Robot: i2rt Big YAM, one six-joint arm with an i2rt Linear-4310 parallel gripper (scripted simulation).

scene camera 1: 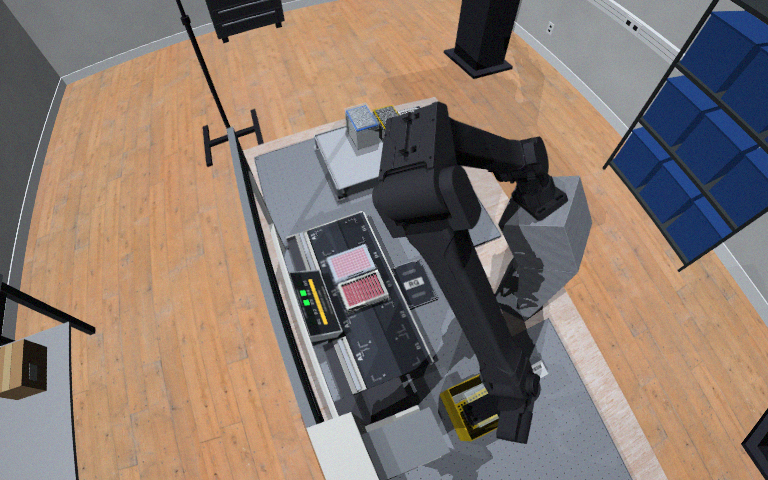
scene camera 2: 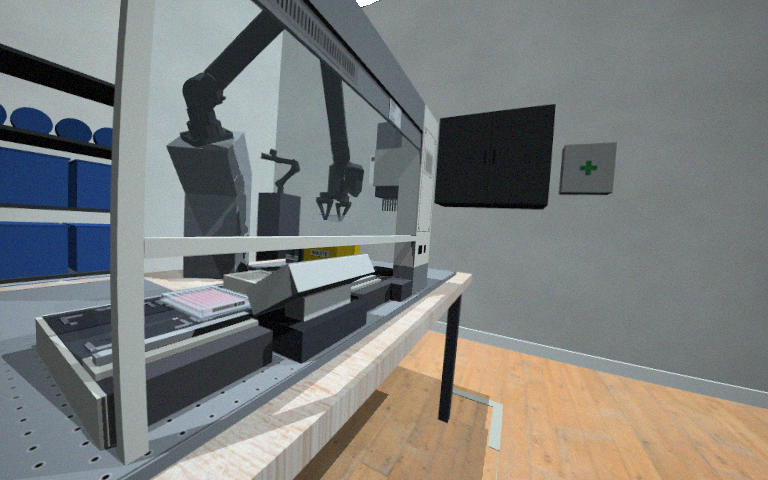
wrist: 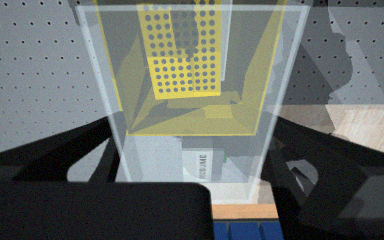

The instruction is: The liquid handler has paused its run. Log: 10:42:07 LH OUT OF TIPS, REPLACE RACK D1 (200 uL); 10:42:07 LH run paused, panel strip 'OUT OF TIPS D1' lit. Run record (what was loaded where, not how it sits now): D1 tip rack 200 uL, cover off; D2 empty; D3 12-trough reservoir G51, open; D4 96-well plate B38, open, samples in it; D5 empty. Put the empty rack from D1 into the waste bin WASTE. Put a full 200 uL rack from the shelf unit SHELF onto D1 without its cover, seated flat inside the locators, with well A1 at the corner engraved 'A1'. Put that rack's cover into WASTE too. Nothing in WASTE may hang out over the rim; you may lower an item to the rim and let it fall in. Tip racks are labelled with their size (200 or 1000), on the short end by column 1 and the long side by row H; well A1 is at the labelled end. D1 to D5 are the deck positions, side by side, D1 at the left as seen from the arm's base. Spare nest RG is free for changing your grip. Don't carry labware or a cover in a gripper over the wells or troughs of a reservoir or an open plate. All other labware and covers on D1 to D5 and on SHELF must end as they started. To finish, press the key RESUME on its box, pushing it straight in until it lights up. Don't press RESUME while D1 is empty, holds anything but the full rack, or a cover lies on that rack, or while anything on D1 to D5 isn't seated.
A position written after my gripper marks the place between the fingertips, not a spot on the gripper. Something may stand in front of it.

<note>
I see my gripper (wrist: 192, 119), a clear tip-rack cover (wrist: 190, 98), a shelf unit (scene camera 1: 348, 166) and a frame bar (scene camera 2: 153, 247).
</note>
